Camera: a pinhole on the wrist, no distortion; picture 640 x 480 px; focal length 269.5 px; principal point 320.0 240.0 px. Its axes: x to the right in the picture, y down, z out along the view. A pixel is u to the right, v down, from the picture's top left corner.
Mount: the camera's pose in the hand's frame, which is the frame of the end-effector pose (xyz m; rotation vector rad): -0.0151 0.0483 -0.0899 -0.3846 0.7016 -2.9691
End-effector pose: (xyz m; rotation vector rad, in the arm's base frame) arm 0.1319 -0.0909 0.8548 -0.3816 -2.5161 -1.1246
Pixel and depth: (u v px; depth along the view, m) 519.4 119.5 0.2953
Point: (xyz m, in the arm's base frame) 0.2152 0.1094 0.6286
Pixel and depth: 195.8 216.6 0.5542
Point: -0.3233 0.1370 0.7176
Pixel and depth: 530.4 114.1 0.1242
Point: 0.2010 -0.0265 0.8043
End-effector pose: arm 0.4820 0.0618 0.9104 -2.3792 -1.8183 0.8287
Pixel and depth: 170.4 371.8 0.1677
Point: 0.4273 0.1969 0.8959
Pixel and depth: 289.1 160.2 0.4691
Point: 0.3313 0.1061 0.5441
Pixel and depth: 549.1 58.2 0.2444
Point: 0.4090 -0.1676 0.7406
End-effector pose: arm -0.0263 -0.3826 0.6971 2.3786 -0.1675 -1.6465
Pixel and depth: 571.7 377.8 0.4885
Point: -0.4651 0.0753 0.7707
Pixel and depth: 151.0 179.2 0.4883
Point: -0.1743 -0.4918 0.2187
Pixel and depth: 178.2 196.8 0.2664
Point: -0.0789 -0.4320 0.4808
